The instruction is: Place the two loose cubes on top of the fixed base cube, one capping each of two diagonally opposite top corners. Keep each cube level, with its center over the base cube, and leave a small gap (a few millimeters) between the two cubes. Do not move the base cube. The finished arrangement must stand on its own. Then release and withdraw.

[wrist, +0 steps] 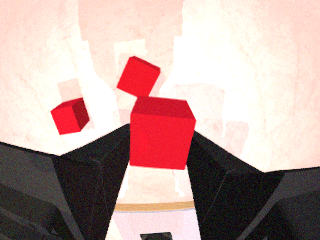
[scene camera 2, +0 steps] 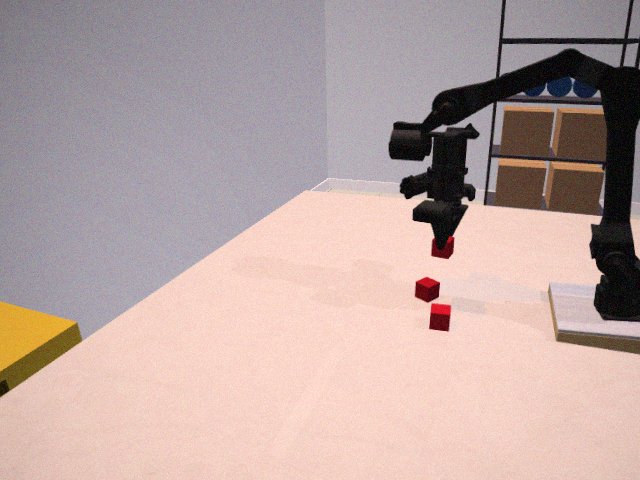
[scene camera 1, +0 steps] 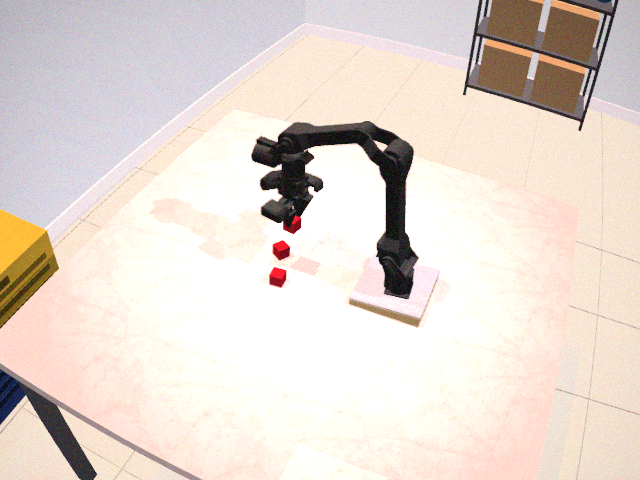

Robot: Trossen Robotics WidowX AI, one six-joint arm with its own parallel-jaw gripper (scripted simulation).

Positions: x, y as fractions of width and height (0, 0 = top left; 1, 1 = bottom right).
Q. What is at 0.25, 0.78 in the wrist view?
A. My gripper.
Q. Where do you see a red cube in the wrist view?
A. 0.43, 0.32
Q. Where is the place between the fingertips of my gripper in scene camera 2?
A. At 0.69, 0.51
